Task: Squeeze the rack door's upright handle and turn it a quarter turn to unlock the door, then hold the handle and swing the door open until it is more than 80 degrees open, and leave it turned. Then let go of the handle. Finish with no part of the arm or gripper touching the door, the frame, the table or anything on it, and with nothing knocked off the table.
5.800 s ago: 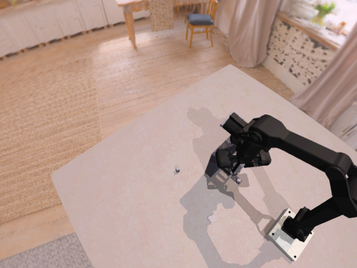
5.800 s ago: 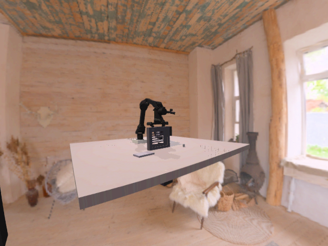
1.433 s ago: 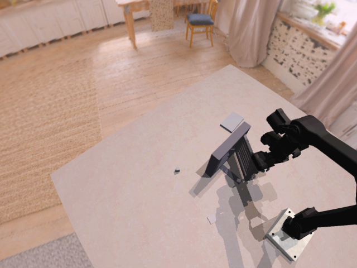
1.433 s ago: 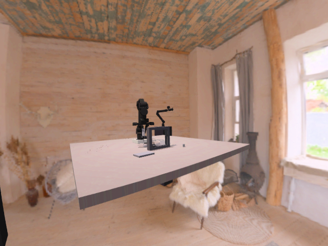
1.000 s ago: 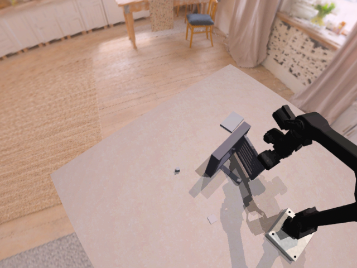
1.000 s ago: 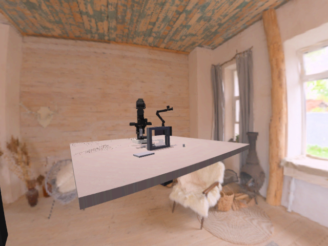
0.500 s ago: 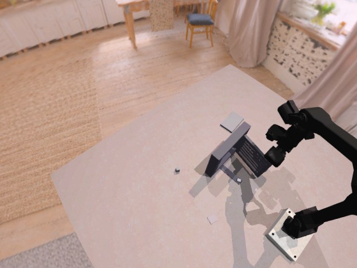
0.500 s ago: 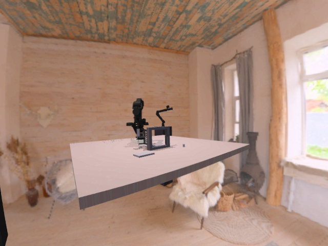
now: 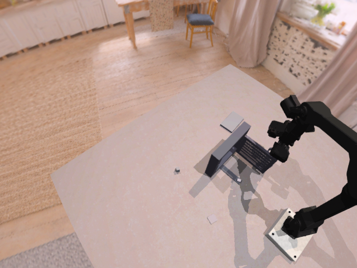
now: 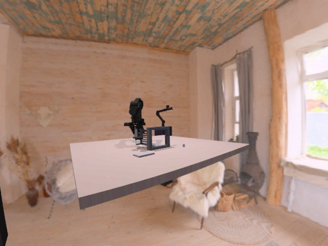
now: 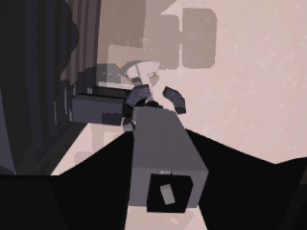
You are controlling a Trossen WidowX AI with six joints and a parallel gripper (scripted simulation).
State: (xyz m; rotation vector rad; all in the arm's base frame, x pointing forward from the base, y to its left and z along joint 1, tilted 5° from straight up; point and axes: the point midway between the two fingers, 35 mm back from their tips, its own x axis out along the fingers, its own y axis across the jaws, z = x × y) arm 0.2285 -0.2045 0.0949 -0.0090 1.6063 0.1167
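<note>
The grey upright handle lies 2 cm below my gripper tip and 1 cm ahead of it. Also, from my gripper tip: small tile (36 cm to the left, 12 cm below, 4 cm ahead); then small grey cube (30 cm to the left, 28 cm ahead, 11 cm below).
</note>
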